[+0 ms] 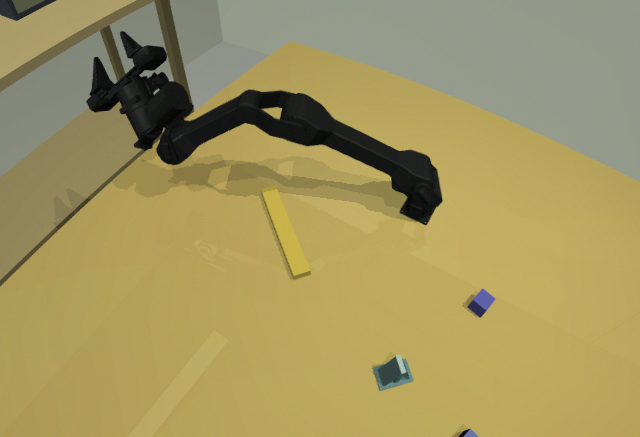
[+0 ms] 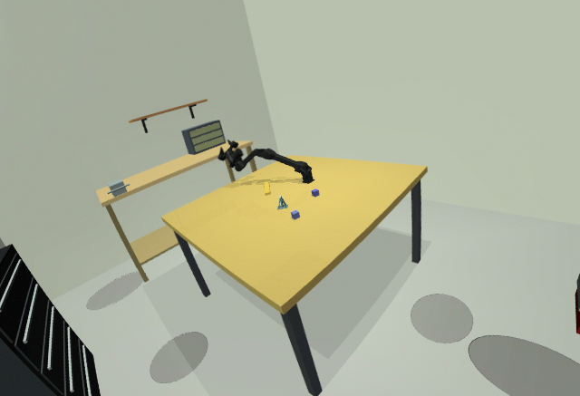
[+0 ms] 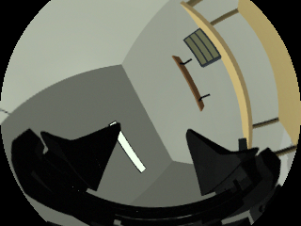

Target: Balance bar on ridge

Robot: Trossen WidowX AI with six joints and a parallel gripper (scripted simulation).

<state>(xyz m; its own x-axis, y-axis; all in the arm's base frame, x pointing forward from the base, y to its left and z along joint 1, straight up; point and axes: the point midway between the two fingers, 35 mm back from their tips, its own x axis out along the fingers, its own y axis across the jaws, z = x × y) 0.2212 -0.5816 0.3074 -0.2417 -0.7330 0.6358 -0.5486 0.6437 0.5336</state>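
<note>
My gripper tip is now 1 cm past the yellow bar, 40 cm to the right of it and 32 cm above it.
</note>
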